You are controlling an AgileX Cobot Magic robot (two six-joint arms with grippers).
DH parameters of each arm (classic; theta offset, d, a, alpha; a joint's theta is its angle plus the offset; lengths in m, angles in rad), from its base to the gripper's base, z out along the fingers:
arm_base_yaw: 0 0.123 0 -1.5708
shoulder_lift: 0.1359 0 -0.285 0
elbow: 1.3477 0 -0.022 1.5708
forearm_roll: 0 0.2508 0 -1.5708
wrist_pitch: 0 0 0.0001 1.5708
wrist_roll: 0 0.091 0 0
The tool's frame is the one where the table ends.
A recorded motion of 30 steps. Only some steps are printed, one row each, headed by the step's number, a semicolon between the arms.
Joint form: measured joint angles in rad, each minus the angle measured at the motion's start. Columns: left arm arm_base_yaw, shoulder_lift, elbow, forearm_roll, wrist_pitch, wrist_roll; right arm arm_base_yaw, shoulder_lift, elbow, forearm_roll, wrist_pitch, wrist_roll.
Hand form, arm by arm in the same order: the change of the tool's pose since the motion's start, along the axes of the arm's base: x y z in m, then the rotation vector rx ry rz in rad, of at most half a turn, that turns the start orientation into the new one. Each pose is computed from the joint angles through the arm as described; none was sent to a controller.
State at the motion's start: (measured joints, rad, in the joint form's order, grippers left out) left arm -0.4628 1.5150 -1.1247 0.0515 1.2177 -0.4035; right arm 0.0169 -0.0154 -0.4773 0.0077 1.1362 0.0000
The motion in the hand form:
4: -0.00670 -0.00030 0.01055 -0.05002 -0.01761 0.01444; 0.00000 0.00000 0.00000 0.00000 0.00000 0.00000
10: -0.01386 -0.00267 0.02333 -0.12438 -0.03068 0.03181; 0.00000 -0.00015 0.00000 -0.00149 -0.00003 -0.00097
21: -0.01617 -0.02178 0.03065 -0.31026 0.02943 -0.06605; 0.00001 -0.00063 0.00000 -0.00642 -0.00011 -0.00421
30: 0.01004 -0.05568 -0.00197 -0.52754 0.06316 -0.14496; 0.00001 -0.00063 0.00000 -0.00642 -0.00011 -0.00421
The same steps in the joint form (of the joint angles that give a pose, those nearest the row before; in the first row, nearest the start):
4: 0.0000 -0.0394 0.0000 -0.0382 0.0015 -0.0037; 0.0000 0.0000 0.0000 0.0000 0.0000 0.0000
10: 0.0000 -0.0790 -0.0087 -0.1004 0.0046 -0.0061; 0.0000 0.0000 0.0000 -0.0018 0.0000 0.0000
21: 0.0000 -0.0650 -0.0401 -0.3152 0.0066 0.1445; 0.0000 0.0000 0.0000 -0.0076 0.0000 0.0000
30: 0.0000 0.0830 -0.0401 -0.5884 -0.1438 0.3720; 0.0000 0.0000 0.0000 -0.0076 0.0000 0.0000

